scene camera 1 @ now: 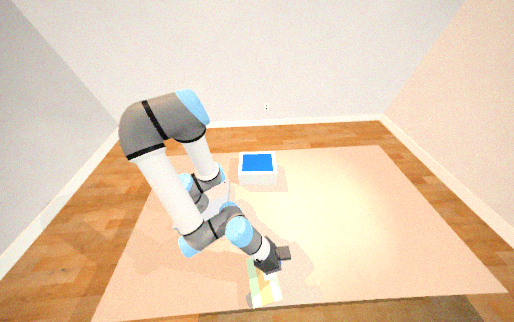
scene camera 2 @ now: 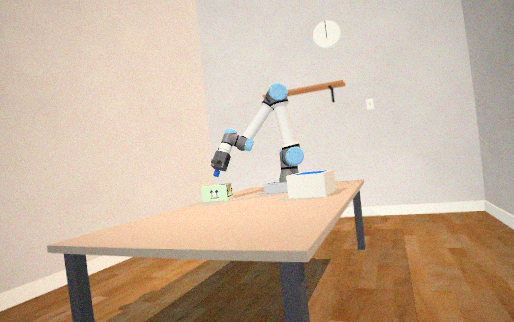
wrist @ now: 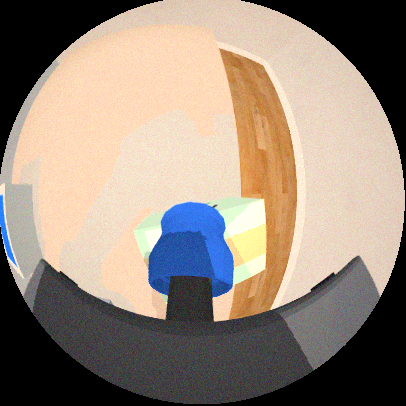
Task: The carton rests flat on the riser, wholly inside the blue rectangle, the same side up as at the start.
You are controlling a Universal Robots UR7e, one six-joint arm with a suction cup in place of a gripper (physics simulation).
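Pixels of known places: hand at its tool point: (scene camera 2: 215, 175) (wrist: 192, 229); arm's base at its link origin: (scene camera 1: 195, 204).
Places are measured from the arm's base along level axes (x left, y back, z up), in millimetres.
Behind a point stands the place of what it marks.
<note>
The carton (scene camera 1: 268, 296) @(y -353, x -450, z 40 mm) (scene camera 2: 215, 193) @(y -396, x -378, z -8 mm) (wrist: 249, 242) @(y -351, x -441, z 40 mm) is pale green with white, orange and yellow patches. It lies flat on the table near the edge closest to scene camera 1, and two arrows on its side point up in scene camera 2. My gripper's blue suction cup (scene camera 2: 216, 173) (wrist: 192, 220) is tilted above the carton, with a small gap between them; it is open and holds nothing. The cup hides part of the carton in the wrist view. The white riser (scene camera 1: 257, 178) @(y -382, x 117, z 20 mm) (scene camera 2: 310, 186) @(y -522, x 227, z 2 mm) (wrist: 21, 225) stands apart, with the blue rectangle (scene camera 1: 257, 162) @(y -395, x 214, z 65 mm) (scene camera 2: 311, 173) @(y -428, x 223, z 63 mm) on its top.
The arm's light grey base plate (scene camera 1: 218, 200) @(y -133, x 3, z 4 mm) (scene camera 2: 274, 188) @(y -181, x -65, z -25 mm) is on the table (scene camera 1: 345, 220) @(y -855, x -187, z -55 mm) (scene camera 2: 200, 225) @(y -1113, x -87, z -55 mm), between the carton and the riser in scene camera 2. The arm's upper links arch high over the base. A wooden wall shelf (scene camera 2: 317, 88) is behind the arm.
</note>
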